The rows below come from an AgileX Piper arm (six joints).
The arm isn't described. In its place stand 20 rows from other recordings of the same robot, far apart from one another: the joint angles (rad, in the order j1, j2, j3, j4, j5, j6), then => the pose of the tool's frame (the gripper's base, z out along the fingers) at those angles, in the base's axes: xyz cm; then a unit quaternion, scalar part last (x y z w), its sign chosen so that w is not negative.
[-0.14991 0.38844 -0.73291 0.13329 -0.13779 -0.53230] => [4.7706 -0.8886 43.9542 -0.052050 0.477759 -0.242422 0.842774]
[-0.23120 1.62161 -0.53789 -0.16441 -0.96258 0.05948] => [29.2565 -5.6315 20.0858 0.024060 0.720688 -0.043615 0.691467]
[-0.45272 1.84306 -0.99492 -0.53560 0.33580 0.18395] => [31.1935 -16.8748 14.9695 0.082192 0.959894 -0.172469 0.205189]
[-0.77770 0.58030 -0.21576 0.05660 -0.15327 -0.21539] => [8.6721 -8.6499 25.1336 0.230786 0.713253 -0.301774 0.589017]
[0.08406 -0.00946 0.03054 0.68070 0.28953 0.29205] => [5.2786 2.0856 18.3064 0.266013 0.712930 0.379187 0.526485]
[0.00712 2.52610 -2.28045 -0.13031 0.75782 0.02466] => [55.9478 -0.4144 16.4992 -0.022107 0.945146 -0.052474 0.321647]
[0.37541 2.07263 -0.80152 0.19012 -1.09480 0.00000] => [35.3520 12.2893 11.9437 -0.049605 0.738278 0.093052 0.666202]
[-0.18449 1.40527 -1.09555 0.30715 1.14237 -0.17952] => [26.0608 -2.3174 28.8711 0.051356 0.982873 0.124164 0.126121]
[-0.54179 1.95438 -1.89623 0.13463 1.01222 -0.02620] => [38.3984 -21.9017 32.4649 0.260491 0.918933 -0.018642 0.295566]
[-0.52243 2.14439 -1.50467 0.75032 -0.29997 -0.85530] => [41.9809 -26.2881 19.7477 0.216445 0.782213 -0.262797 0.521758]
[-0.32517 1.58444 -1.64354 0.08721 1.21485 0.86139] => [31.6115 -9.8734 38.3712 0.544814 0.799792 0.107569 0.227904]
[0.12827 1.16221 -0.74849 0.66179 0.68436 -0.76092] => [21.3686 6.3206 27.2293 -0.223747 0.900213 0.172412 0.331403]
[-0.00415 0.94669 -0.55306 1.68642 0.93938 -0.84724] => [16.6082 7.2275 31.1928 0.039402 0.736944 0.562285 0.373091]
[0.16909 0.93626 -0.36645 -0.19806 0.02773 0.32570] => [17.3014 2.9033 23.2019 -0.016463 0.862394 0.072484 0.500750]
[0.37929 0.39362 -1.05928 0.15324 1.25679 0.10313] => [-0.4010 1.2624 41.1261 -0.134674 0.848074 0.193658 0.474478]
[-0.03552 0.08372 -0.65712 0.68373 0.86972 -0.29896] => [-1.2680 4.4404 34.9765 -0.089426 0.726627 0.231785 0.640541]
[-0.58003 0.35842 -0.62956 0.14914 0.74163 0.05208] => [5.5494 -2.5440 33.3367 0.273421 0.780202 -0.075637 0.557499]
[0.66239 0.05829 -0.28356 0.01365 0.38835 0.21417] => [3.3550 2.6763 26.9111 -0.160186 0.715699 0.294084 0.612886]
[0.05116 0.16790 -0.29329 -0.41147 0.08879 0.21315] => [5.8738 -0.0224 29.4558 -0.068302 0.655724 -0.066388 0.748968]
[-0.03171 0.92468 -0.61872 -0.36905 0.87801 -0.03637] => [15.2031 -3.0094 26.2408 -0.082986 0.955351 -0.172510 0.225075]
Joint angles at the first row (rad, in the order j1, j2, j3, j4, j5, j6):
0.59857, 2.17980, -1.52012, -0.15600, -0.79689, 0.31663
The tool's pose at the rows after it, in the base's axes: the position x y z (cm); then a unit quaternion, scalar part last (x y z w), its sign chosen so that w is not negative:
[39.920 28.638 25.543 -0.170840 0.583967 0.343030 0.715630]
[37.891 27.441 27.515 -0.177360 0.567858 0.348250 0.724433]
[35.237 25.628 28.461 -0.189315 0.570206 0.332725 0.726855]
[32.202 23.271 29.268 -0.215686 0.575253 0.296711 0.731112]
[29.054 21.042 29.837 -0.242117 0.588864 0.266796 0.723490]
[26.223 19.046 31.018 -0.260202 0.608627 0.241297 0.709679]
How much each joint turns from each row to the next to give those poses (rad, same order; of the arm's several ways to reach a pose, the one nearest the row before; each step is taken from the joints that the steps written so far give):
0.00000, -0.06548, 0.04569, -0.01923, -0.02833, 0.00000
0.00000, -0.09806, 0.09679, -0.01731, -0.03518, 0.00000
0.00001, -0.11887, 0.14633, 0.00244, -0.01228, -0.04249
-0.00647, -0.14029, 0.15936, -0.00537, 0.01478, -0.08099
-0.00378, -0.14499, 0.14239, -0.01764, 0.05848, -0.05065
0.00000, -0.15060, 0.09060, -0.01627, 0.12585, -0.02039

